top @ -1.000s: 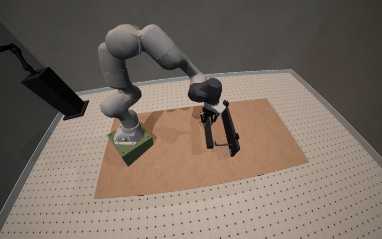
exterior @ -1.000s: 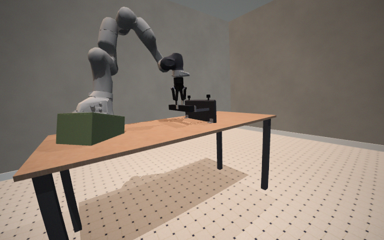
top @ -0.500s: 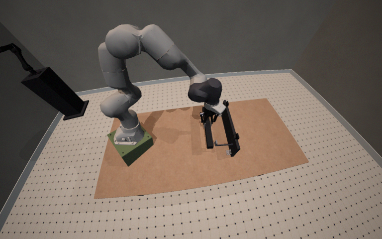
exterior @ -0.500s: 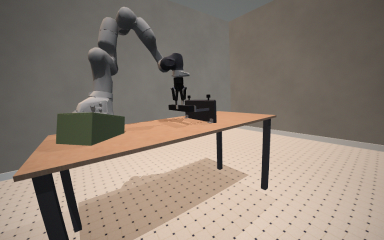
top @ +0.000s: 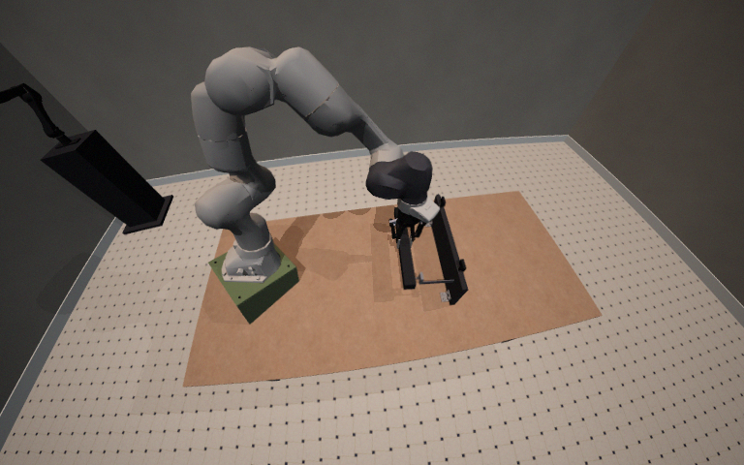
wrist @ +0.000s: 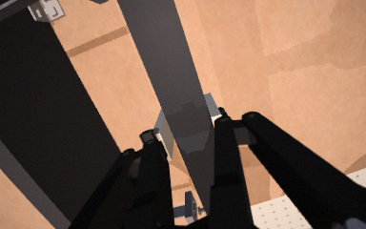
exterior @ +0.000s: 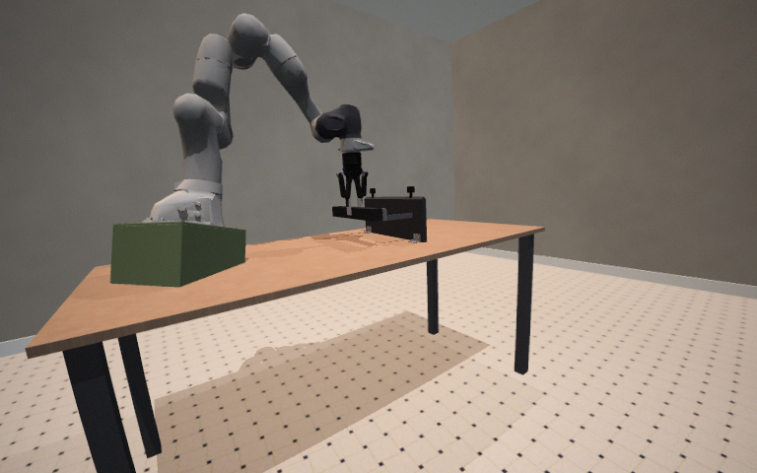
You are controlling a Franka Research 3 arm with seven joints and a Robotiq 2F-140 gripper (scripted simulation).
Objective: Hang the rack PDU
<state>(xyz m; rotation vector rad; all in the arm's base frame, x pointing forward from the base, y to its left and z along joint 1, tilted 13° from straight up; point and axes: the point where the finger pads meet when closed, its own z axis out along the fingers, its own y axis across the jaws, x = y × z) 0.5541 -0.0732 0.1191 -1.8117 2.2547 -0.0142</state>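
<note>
The rack PDU lies 2 cm ahead of my hand and 2 cm below it. The rest, counted from my hand: black upright panel (18 cm ahead, 4 cm to the right, 6 cm below).
</note>
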